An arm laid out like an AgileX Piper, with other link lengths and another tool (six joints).
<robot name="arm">
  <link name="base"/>
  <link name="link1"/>
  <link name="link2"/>
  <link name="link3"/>
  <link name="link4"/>
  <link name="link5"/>
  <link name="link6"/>
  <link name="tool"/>
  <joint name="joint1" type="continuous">
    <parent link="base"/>
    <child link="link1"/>
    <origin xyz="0 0 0.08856" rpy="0 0 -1.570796"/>
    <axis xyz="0 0 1"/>
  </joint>
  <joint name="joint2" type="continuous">
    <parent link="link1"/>
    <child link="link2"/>
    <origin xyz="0 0 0" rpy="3.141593 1.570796 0"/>
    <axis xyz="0 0 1"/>
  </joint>
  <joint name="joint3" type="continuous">
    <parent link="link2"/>
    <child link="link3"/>
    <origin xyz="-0.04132 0.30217 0" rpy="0 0 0"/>
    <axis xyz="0 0 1"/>
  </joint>
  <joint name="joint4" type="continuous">
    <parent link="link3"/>
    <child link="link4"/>
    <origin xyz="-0.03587 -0.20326 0" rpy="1.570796 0 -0.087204"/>
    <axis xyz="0 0 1"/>
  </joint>
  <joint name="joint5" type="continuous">
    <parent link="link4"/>
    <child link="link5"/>
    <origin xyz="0 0 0" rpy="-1.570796 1.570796 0"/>
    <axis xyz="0 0 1"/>
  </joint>
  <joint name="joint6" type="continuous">
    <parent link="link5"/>
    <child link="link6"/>
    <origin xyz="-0.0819 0 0" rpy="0 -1.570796 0"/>
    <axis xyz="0 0 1"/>
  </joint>
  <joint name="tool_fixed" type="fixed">
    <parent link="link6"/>
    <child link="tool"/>
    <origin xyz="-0.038 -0.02 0.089" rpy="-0.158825 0 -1.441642"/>
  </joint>
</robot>
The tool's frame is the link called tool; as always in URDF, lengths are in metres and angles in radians. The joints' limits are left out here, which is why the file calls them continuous.
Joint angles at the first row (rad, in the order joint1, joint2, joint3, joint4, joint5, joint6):
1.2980 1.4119 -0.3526 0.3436 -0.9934 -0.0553
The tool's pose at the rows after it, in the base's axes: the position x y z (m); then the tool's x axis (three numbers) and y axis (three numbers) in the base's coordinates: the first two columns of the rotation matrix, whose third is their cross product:
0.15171 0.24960 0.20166 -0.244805 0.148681 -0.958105 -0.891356 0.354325 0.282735
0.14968 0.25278 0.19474 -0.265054 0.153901 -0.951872 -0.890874 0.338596 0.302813
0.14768 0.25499 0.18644 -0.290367 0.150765 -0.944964 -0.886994 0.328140 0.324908
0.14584 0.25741 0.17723 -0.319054 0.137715 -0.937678 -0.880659 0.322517 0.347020
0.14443 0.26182 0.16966 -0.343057 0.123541 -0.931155 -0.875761 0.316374 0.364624
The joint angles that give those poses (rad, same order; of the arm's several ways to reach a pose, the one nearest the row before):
1.2980 1.4456 -0.3356 0.3150 -1.0454 -0.0008
1.2979 1.4764 -0.3185 0.2908 -1.0874 0.0444
1.2980 1.5052 -0.3021 0.2731 -1.1171 0.0851
1.2980 1.5327 -0.2921 0.2592 -1.1290 0.1198
1.2980 1.5604 -0.2939 0.2451 -1.1315 0.1469

